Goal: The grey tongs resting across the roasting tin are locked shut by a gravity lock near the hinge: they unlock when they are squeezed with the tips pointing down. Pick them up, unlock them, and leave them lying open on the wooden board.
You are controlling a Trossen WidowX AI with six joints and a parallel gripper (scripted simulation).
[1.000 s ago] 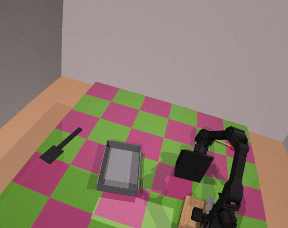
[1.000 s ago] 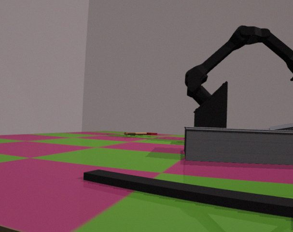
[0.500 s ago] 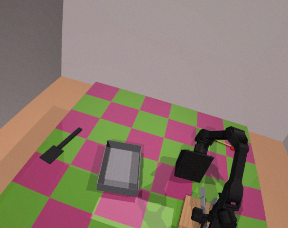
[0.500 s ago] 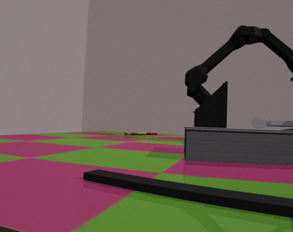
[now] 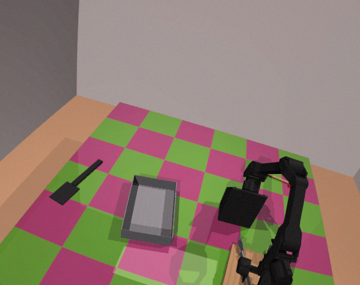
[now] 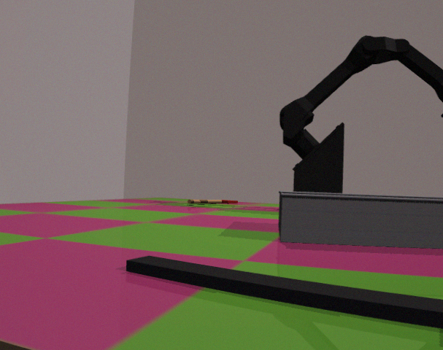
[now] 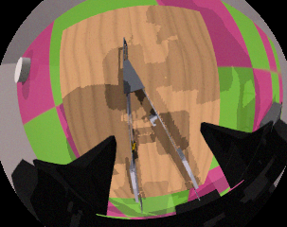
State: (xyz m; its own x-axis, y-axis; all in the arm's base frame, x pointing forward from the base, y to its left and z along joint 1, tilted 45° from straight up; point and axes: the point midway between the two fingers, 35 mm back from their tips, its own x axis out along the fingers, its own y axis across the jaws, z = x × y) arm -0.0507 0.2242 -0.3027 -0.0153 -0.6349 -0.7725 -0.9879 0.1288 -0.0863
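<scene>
Now: gripper tip 1 cm past the wooden board and 5 cm above it. The rest, counted from my gripper tip: red spatula (21 cm behind, 69 cm to the right, 5 cm below); then black spatula (80 cm ahead, 30 cm to the right, 5 cm below); then grey roasting tin (44 cm ahead, 26 cm to the right, 2 cm below).
</scene>
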